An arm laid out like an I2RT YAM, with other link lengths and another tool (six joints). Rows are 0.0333 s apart.
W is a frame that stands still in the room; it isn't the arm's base.
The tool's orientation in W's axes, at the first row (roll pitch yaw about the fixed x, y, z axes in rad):
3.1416 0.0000 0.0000
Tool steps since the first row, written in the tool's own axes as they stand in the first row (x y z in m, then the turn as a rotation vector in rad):
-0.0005 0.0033 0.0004 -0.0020 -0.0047 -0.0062
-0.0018 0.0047 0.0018 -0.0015 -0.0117 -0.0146
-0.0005 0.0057 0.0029 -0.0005 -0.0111 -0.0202
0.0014 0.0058 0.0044 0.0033 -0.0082 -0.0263
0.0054 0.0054 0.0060 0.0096 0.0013 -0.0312
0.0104 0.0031 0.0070 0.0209 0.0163 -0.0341
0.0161 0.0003 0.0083 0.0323 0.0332 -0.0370
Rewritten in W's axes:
-0.0005 -0.0033 -0.0004 -0.0020 0.0047 0.0062
-0.0018 -0.0047 -0.0018 -0.0015 0.0117 0.0146
-0.0005 -0.0057 -0.0029 -0.0005 0.0111 0.0202
0.0014 -0.0058 -0.0044 0.0033 0.0082 0.0263
0.0054 -0.0054 -0.0060 0.0096 -0.0013 0.0312
0.0104 -0.0031 -0.0070 0.0209 -0.0163 0.0341
0.0161 -0.0003 -0.0083 0.0323 -0.0332 0.0370

